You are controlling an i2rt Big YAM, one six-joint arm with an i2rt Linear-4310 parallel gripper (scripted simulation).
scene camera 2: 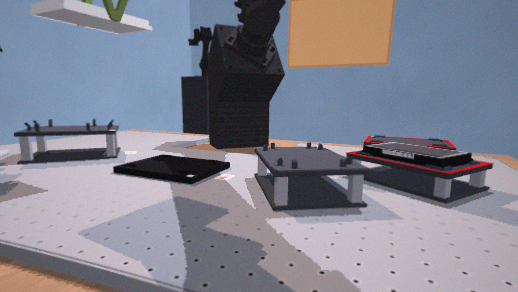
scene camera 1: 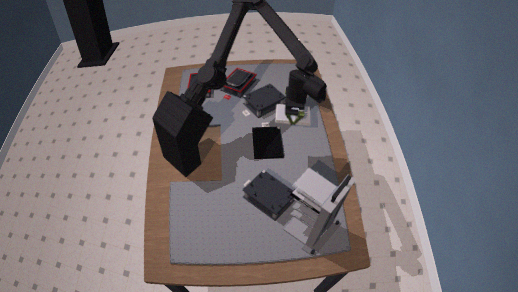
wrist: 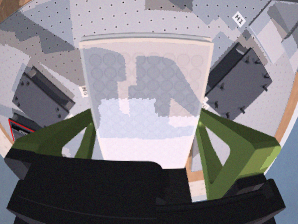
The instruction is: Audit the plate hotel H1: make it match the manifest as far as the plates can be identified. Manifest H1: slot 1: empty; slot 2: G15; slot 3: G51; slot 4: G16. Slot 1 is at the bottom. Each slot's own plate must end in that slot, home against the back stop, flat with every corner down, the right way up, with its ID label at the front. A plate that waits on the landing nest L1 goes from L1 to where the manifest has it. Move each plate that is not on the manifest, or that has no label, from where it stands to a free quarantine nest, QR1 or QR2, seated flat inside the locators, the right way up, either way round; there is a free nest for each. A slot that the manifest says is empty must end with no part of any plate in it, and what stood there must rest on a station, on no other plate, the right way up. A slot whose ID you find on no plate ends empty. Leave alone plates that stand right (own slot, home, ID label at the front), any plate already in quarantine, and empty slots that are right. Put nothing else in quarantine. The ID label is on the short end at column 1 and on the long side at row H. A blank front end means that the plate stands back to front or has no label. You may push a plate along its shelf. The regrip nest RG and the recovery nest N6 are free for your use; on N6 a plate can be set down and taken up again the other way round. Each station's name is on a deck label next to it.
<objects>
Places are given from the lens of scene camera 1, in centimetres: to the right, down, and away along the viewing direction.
flat black pad (scene camera 1: 267, 141): 4, -2, 146
</objects>
